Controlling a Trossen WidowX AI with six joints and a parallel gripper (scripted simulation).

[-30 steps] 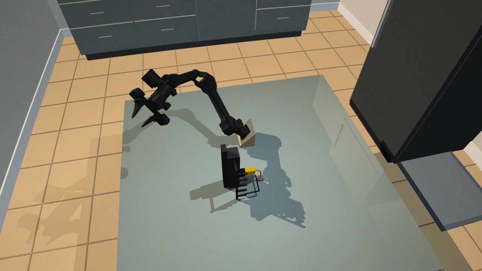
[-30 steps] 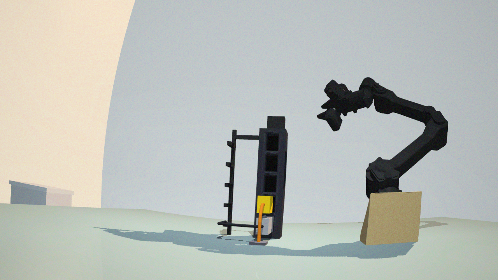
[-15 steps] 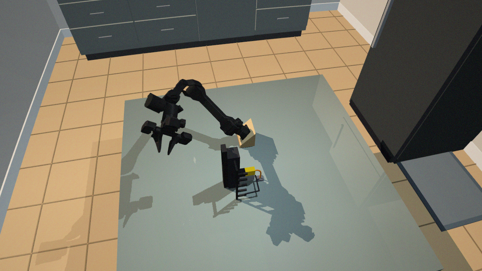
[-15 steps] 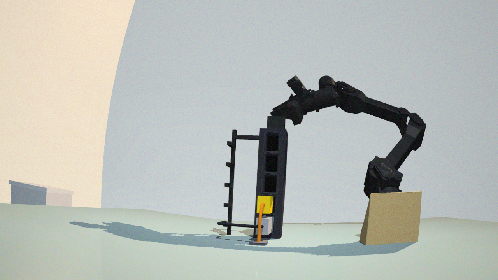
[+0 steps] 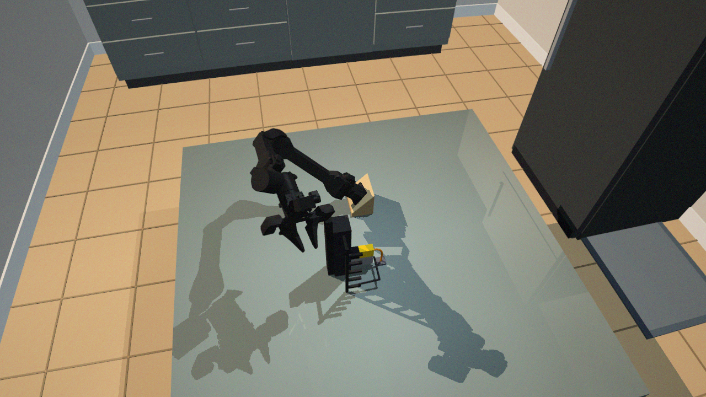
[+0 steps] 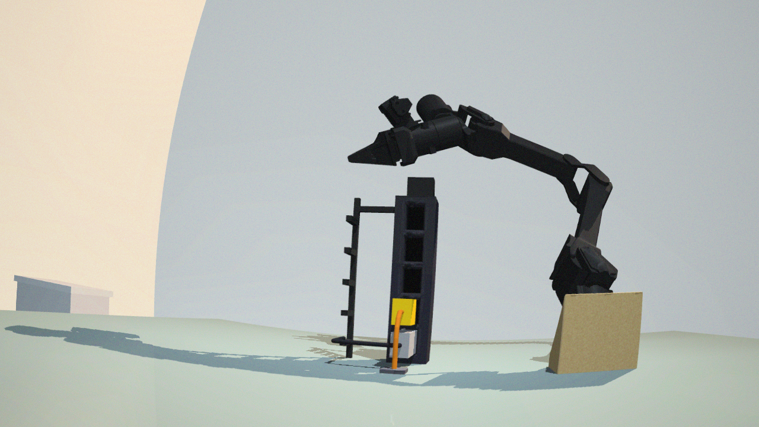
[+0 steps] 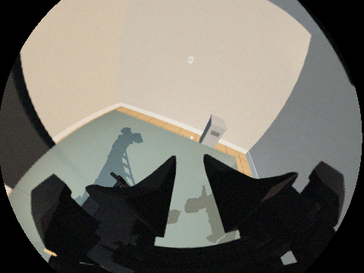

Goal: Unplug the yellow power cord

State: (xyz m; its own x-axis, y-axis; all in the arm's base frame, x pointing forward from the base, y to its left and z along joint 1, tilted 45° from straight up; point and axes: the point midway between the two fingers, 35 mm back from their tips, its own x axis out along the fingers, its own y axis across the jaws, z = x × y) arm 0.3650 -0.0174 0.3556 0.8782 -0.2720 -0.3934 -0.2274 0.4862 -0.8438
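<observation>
Now: gripper tip 24 cm above the yellow plug, 18 cm to the right of it and 11 cm past it.
</observation>
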